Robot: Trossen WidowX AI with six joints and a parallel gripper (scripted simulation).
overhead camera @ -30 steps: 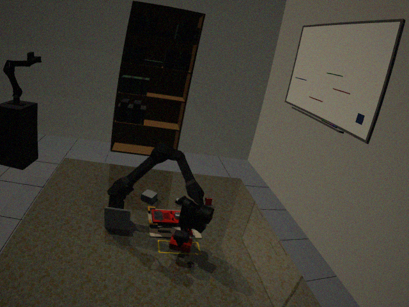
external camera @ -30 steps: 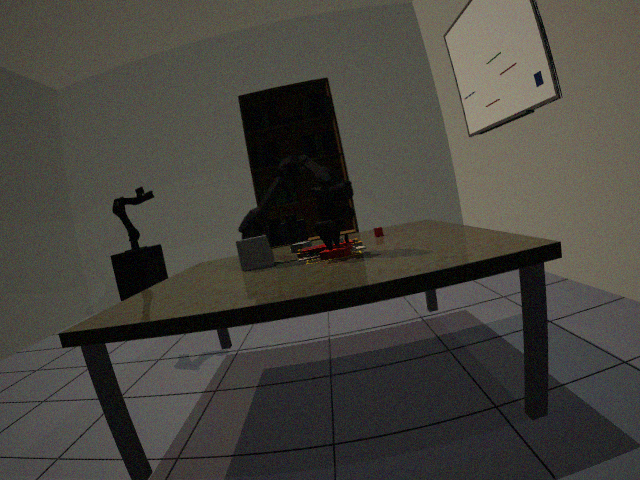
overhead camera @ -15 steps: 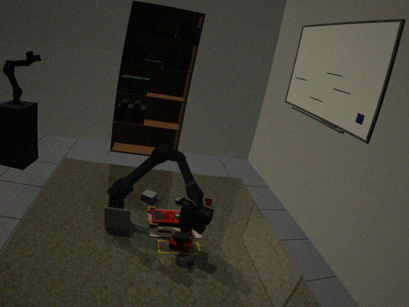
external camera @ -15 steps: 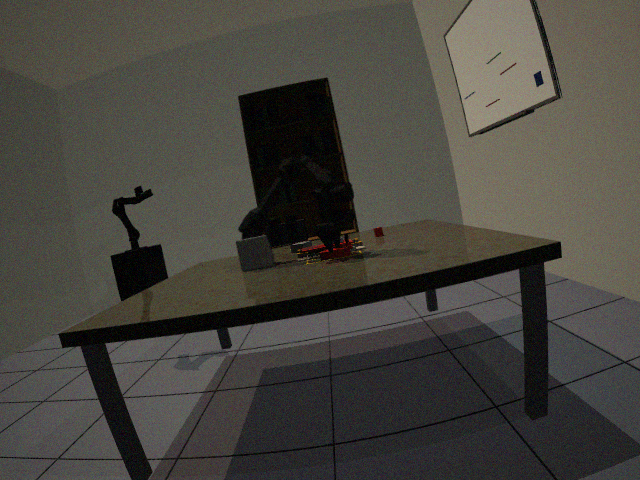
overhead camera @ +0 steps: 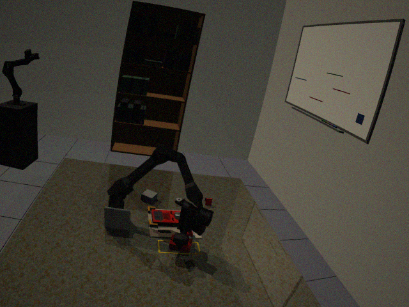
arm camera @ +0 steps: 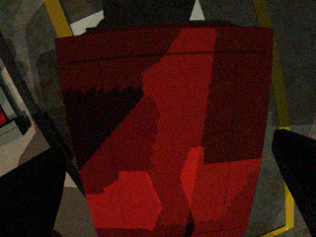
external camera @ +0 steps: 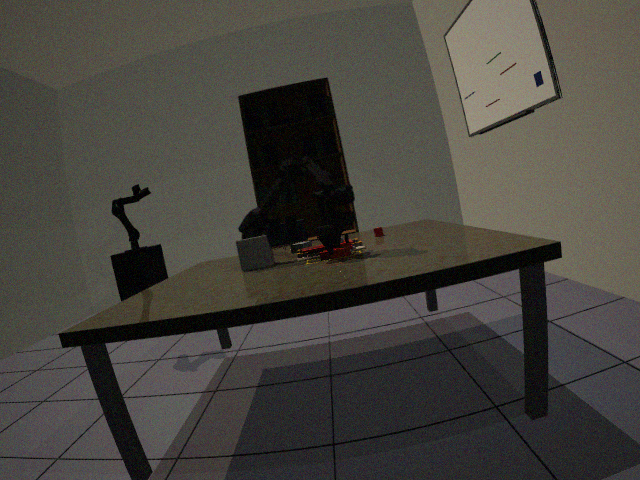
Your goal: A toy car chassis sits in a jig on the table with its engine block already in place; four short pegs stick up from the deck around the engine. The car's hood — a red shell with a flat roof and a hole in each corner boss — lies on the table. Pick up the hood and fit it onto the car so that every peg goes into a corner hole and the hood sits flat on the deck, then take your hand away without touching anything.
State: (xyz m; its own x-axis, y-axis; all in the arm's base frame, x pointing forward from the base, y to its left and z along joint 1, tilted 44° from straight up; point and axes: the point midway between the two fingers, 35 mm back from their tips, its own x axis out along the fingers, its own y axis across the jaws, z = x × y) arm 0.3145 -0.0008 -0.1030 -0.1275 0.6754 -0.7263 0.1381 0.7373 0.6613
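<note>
The red hood lies right at my gripper tip.
</note>
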